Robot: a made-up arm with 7 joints. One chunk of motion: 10 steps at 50 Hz.
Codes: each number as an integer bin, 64 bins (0 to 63) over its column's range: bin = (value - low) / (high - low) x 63, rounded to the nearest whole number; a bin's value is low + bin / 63 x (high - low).
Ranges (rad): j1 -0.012..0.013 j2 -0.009..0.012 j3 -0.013..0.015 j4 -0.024..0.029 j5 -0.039..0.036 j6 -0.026..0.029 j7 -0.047..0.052
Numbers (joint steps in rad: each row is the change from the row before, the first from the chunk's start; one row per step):
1: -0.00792 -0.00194 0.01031 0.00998 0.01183 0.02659 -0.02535
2: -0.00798 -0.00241 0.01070 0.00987 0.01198 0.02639 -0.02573
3: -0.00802 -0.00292 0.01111 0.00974 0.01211 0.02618 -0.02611
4: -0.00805 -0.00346 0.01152 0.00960 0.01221 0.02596 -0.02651
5: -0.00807 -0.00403 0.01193 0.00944 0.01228 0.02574 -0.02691
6: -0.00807 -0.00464 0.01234 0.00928 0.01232 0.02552 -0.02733
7: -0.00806 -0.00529 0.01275 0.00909 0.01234 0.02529 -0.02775
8: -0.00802 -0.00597 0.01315 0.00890 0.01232 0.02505 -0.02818
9: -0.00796 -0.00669 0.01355 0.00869 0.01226 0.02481 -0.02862
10: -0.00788 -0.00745 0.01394 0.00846 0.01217 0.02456 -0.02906
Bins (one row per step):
1: 10 21 52 40 43 60 14
2: 10 20 53 40 43 60 14
3: 10 18 54 40 43 60 13
4: 10 17 55 40 43 60 13
5: 10 15 56 40 43 59 13
6: 10 13 57 40 43 59 13
7: 10 11 58 39 43 59 12
8: 10 9 59 39 43 58 12
9: 10 7 60 39 43 58 12
10: 10 5 61 39 43 58 11

